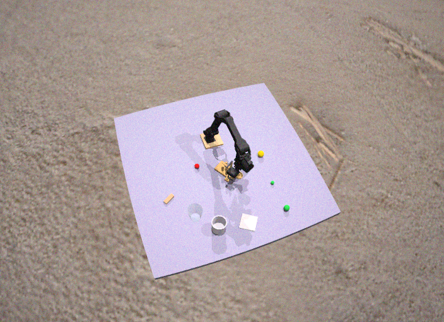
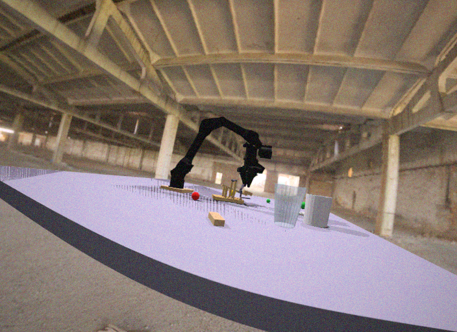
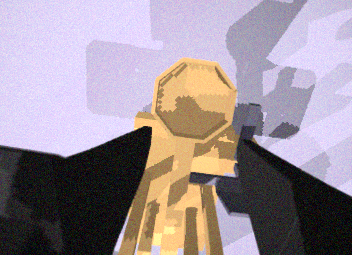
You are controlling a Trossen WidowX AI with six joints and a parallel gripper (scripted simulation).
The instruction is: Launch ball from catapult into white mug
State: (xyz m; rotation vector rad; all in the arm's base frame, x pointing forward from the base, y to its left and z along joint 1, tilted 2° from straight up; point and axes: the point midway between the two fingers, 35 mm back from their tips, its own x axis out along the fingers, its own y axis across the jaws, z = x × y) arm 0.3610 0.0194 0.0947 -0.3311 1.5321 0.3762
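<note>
Now: gripper tip 40 mm past the wooden catapult, 30 mm to the left of it and 30 mm above it. Also, from my gripper tip: white square pad: 310 mm ahead, 80 mm to the right, 80 mm below; red ball: 200 mm to the right, 190 mm behind, 60 mm below; yellow ball: 240 mm to the left, 90 mm behind, 60 mm below.
</note>
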